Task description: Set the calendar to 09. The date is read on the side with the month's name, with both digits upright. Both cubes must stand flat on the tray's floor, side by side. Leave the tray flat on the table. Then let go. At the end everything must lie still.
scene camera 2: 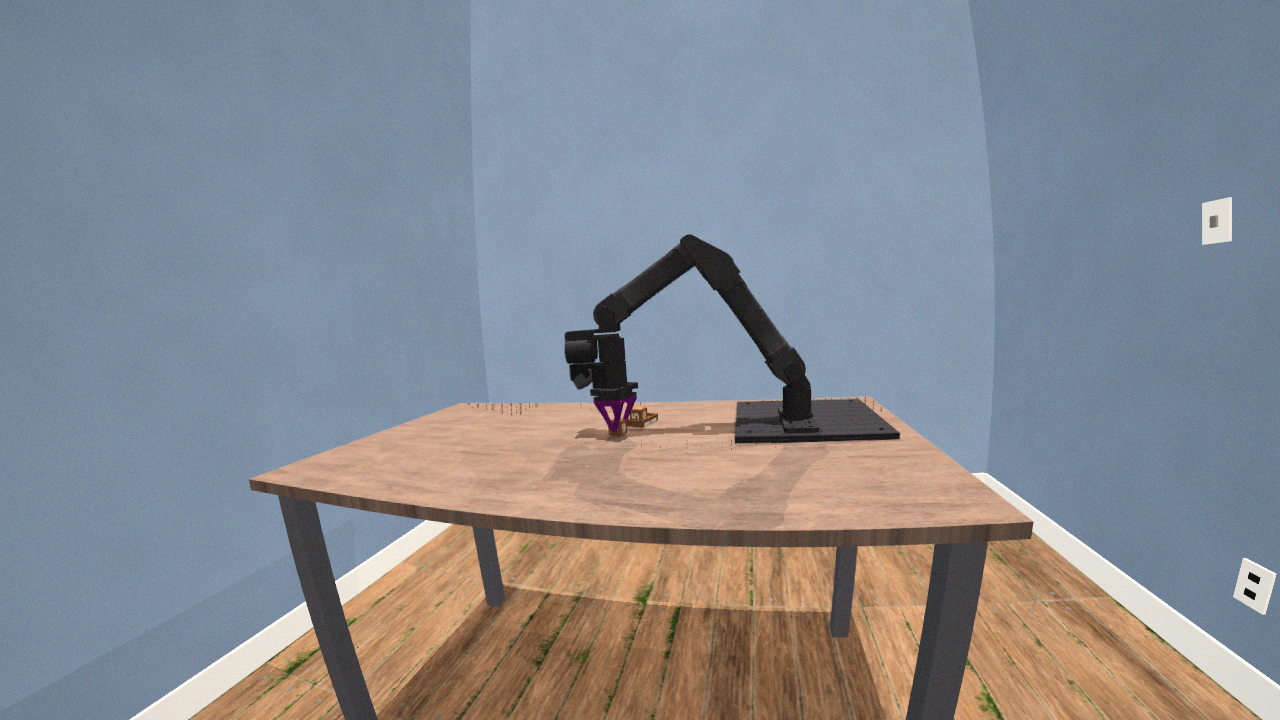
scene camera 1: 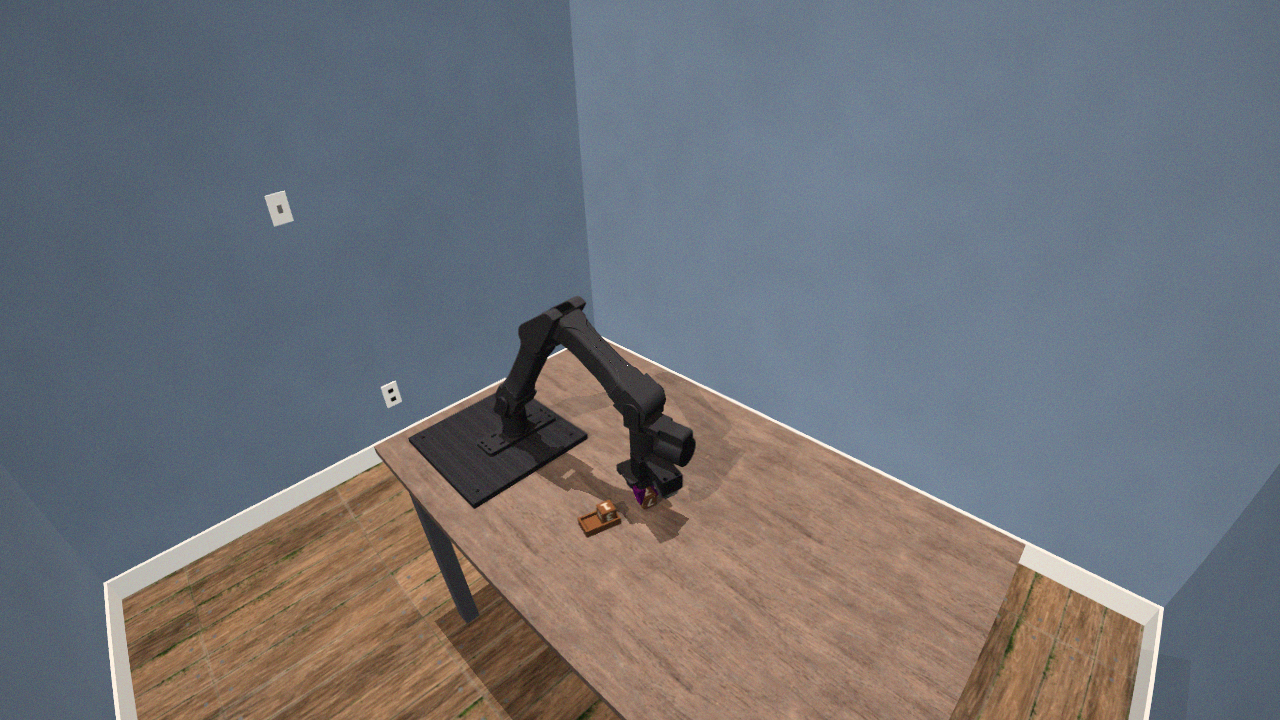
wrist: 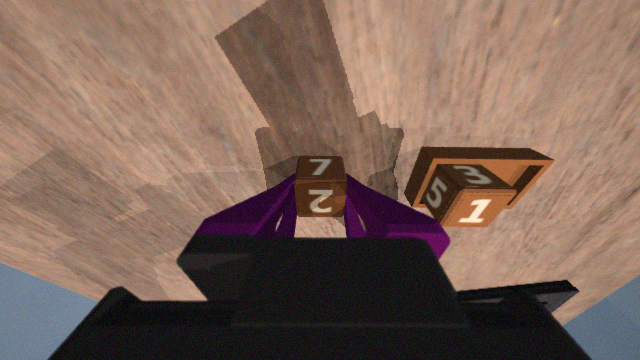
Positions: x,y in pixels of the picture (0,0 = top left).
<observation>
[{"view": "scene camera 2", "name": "gripper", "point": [618,429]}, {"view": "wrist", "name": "gripper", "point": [320,180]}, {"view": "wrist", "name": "digit cube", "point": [458,195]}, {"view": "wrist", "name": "digit cube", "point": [320,183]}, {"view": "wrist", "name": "tray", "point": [519,167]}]
</observation>
